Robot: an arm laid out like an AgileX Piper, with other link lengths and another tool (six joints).
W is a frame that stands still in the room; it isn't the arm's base.
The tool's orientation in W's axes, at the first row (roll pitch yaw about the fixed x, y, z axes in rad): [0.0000 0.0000 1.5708]
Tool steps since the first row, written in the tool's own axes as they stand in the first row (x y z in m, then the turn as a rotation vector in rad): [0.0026 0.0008 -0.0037 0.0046 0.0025 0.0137]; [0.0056 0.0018 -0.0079 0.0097 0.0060 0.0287]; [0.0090 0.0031 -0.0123 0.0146 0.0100 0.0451]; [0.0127 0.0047 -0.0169 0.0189 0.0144 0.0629]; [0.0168 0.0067 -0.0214 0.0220 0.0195 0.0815]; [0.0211 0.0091 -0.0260 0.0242 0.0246 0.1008]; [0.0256 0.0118 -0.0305 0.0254 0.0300 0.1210]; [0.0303 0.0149 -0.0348 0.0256 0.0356 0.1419]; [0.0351 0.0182 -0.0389 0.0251 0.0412 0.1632]
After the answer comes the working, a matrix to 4 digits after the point.
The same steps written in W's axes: [-0.0008 0.0026 -0.0037 -0.0025 0.0046 0.0137]; [-0.0018 0.0056 -0.0079 -0.0060 0.0097 0.0287]; [-0.0031 0.0090 -0.0123 -0.0100 0.0146 0.0451]; [-0.0047 0.0127 -0.0169 -0.0144 0.0189 0.0629]; [-0.0067 0.0168 -0.0214 -0.0195 0.0220 0.0815]; [-0.0091 0.0211 -0.0260 -0.0246 0.0242 0.1008]; [-0.0118 0.0256 -0.0305 -0.0300 0.0254 0.1210]; [-0.0149 0.0303 -0.0348 -0.0356 0.0256 0.1419]; [-0.0182 0.0351 -0.0389 -0.0412 0.0251 0.1632]
The tool's axes in the first row as the columns of a matrix, in W's axes (rounded; the answer above uses it unrounded):
[0.0000 -1.0000 0.0000]
[1.0000 0.0000 0.0000]
[0.0000 0.0000 1.0000]

